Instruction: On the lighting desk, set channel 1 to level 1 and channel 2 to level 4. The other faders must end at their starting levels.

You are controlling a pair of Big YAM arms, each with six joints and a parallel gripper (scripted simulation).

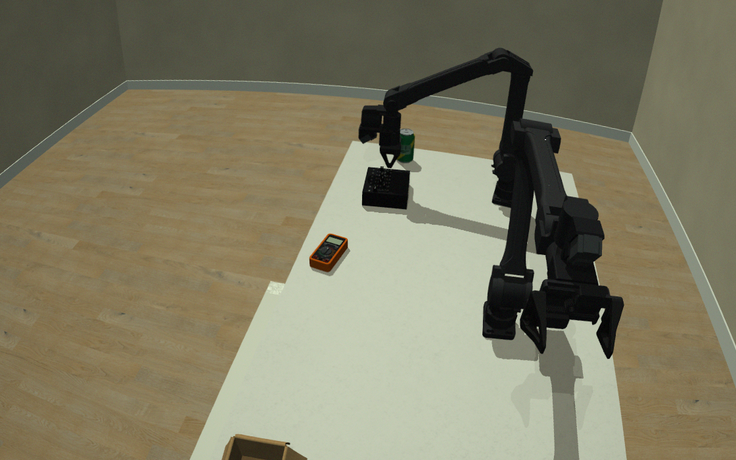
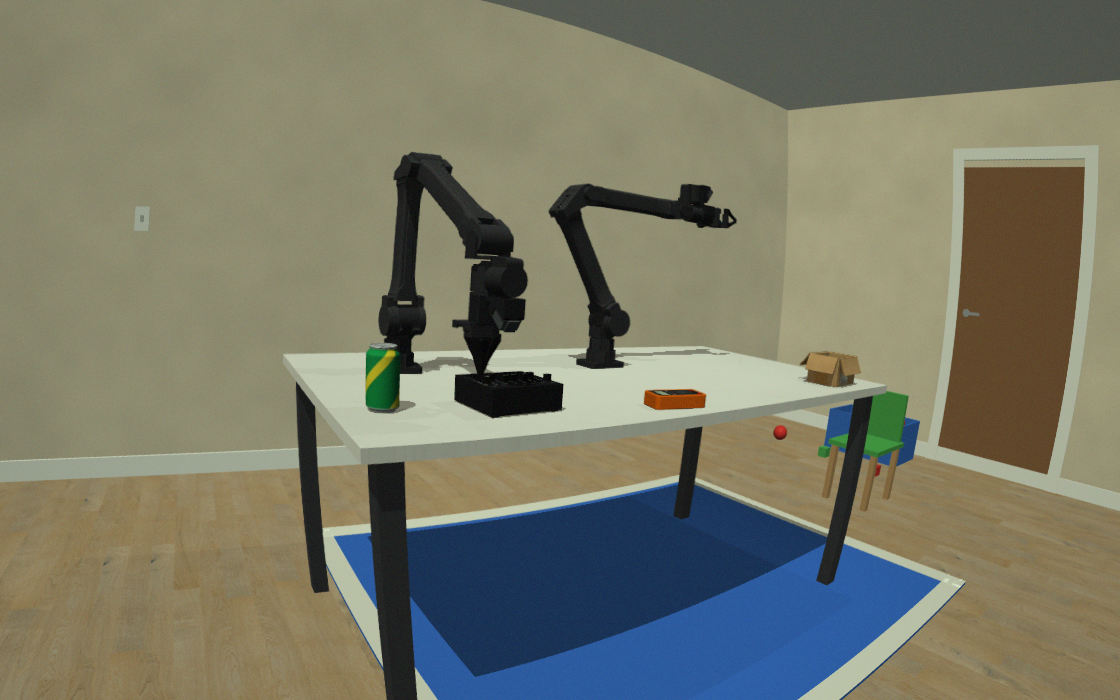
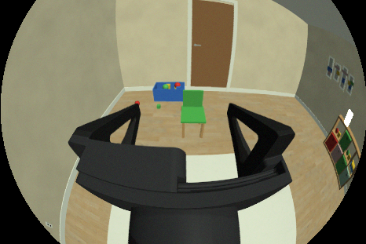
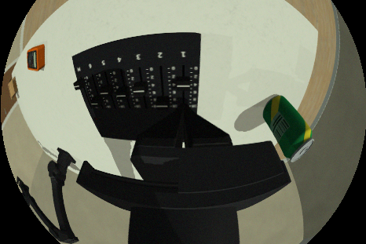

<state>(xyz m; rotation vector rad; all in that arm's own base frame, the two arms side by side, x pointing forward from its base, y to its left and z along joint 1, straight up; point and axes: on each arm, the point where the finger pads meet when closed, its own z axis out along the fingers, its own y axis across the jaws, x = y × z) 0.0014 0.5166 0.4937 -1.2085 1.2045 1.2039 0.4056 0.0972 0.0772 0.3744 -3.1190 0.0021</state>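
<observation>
The channel 1 fader cap lies 30 mm ahead of my right hand and 10 mm below it. Also, from my right hand: orange multimeter 80 mm ahead, 420 mm to the left, 60 mm below; then channel 2 fader cap 20 mm to the left, 10 mm below; then can 20 mm behind, 190 mm to the right, 10 mm below.
</observation>
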